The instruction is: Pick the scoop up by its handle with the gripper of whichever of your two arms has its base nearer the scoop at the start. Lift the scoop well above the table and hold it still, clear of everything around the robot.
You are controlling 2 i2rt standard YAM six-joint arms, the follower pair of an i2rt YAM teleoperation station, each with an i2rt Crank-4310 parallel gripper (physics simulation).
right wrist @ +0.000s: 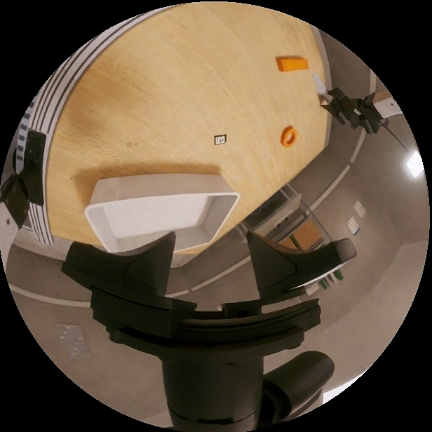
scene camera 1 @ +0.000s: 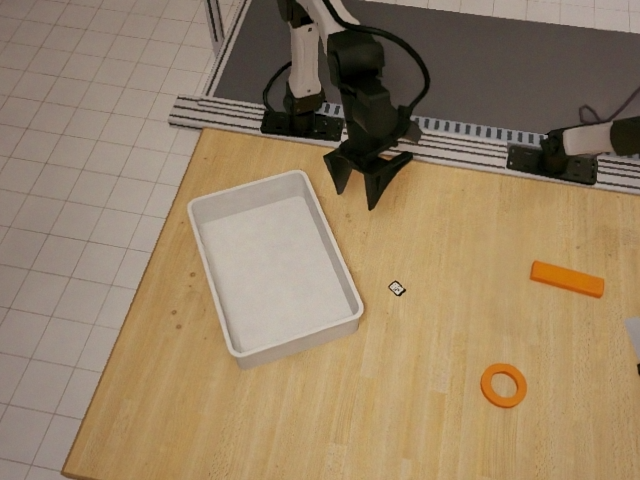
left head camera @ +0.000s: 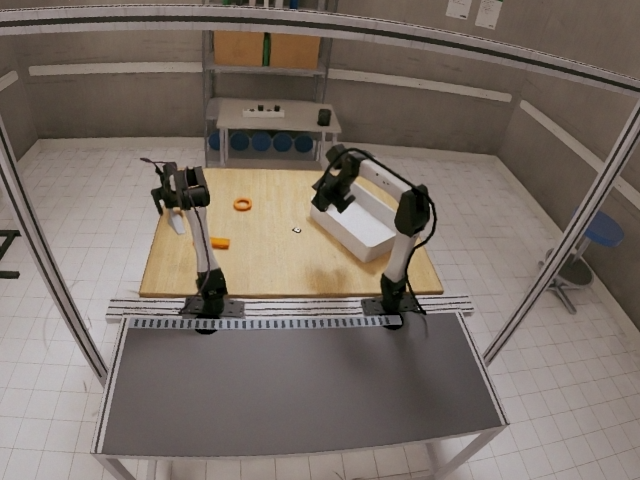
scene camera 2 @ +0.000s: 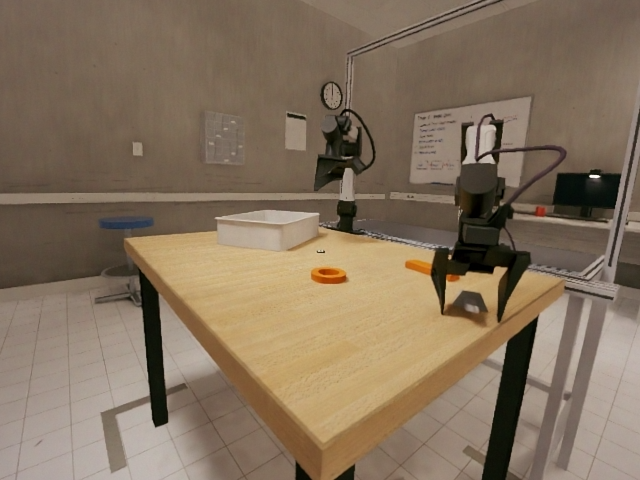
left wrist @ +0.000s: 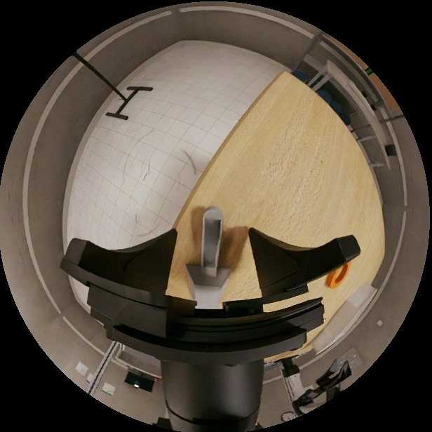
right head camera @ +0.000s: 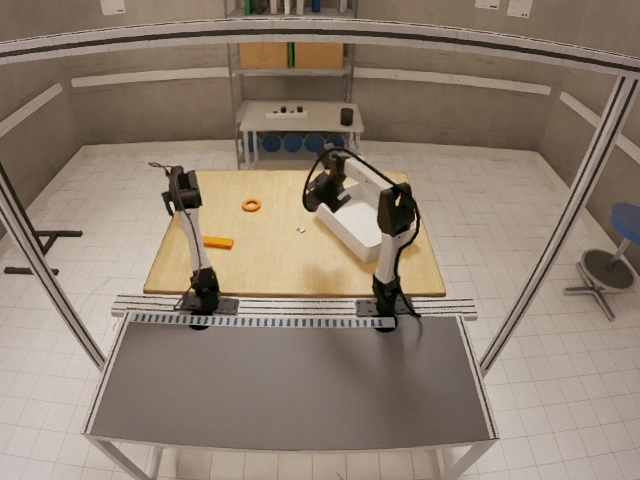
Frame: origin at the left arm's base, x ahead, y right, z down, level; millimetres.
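Where they show: left gripper, fingertip midpoint: (left head camera: 171,211) (scene camera 2: 470,317); right gripper, fingertip midpoint: (scene camera 1: 355,201) (scene camera 2: 315,185); left arm's base, link origin: (scene camera 1: 550,166) (left head camera: 214,308) (right head camera: 210,305); right arm's base, link origin: (scene camera 1: 302,127) (left head camera: 388,306) (scene camera 2: 345,231) (right head camera: 384,307).
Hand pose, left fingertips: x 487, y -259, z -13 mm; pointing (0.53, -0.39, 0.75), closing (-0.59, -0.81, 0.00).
Note:
Things, the pixels of their top centre, and the offset from my left fingertips. Level surfaces: height alone.
- grey scoop, top centre: (scene camera 2: 471,289) (left head camera: 174,214) dx -54, dy +31, dz -31 mm
- white tray, top centre: (scene camera 1: 271,254) (scene camera 2: 273,215) (right head camera: 365,210) (left head camera: 360,211) dx -30, dy +791, dz -86 mm
- table, surface height: dz +3 mm
- orange block, top centre: (scene camera 1: 568,276) (scene camera 2: 431,265) (left head camera: 211,240) (right head camera: 215,240) dx -183, dy +206, dz -17 mm
- orange ring, top centre: (scene camera 1: 504,384) (scene camera 2: 328,272) (left head camera: 242,202) (right head camera: 251,203) dx +76, dy +302, dz -12 mm
- small marked tag, top centre: (scene camera 1: 397,288) dx -71, dy +536, dz +1 mm
The grey scoop (left head camera: 176,223) (scene camera 1: 634,333) (scene camera 2: 467,301) (right wrist: 319,84) lies on the wooden table near its left edge in the left head camera. In the left wrist view, the handle of the scoop (left wrist: 212,237) points away from the wrist and its wide blade lies toward the wrist. My left gripper (scene camera 2: 471,316) (left wrist: 212,229) is open, its fingers spread on either side of the handle with a gap on both sides; its exact height over the table is hard to tell. My right gripper (scene camera 1: 355,200) (right wrist: 210,232) is open and empty, raised beside the white tray.
The white tray (left head camera: 356,227) (scene camera 1: 273,273) (scene camera 2: 253,235) stands on the table (scene camera 1: 413,439). An orange block (left head camera: 220,243) (scene camera 1: 567,279) lies near the left arm. An orange ring (scene camera 1: 486,384) (scene camera 2: 328,280) and a small marked tag (scene camera 1: 396,288) also lie on the table. Frame posts flank the arms.

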